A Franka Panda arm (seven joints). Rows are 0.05 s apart.
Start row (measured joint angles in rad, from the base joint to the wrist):
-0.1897 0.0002 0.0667 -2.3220 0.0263 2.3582 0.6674
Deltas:
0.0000 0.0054 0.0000 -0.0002 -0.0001 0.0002 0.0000
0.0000 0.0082 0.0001 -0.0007 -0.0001 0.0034 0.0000
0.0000 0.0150 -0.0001 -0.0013 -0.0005 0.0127 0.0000
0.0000 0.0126 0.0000 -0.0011 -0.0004 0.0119 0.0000
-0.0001 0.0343 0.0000 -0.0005 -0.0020 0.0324 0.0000
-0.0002 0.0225 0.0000 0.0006 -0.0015 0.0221 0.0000
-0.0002 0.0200 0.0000 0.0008 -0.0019 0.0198 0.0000
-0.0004 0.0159 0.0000 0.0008 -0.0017 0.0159 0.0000
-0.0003 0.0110 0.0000 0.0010 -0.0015 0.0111 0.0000
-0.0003 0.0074 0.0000 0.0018 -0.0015 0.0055 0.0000
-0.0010 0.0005 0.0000 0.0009 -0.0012 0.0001 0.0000
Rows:
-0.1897 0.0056 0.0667 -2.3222 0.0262 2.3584 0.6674
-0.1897 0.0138 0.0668 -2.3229 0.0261 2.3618 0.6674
-0.1897 0.0288 0.0667 -2.3242 0.0256 2.3745 0.6674
-0.1897 0.0414 0.0667 -2.3253 0.0252 2.3864 0.6674
-0.1898 0.0757 0.0667 -2.3258 0.0232 2.4188 0.6674
-0.1900 0.0982 0.0667 -2.3252 0.0217 2.4409 0.6674
-0.1902 0.1182 0.0667 -2.3244 0.0198 2.4607 0.6674
-0.1906 0.1341 0.0667 -2.3236 0.0181 2.4766 0.6674
-0.1909 0.1451 0.0667 -2.3226 0.0166 2.4877 0.6674
-0.1912 0.1525 0.0667 -2.3208 0.0151 2.4932 0.6674
-0.1922 0.1530 0.0667 -2.3199 0.0139 2.4933 0.6674

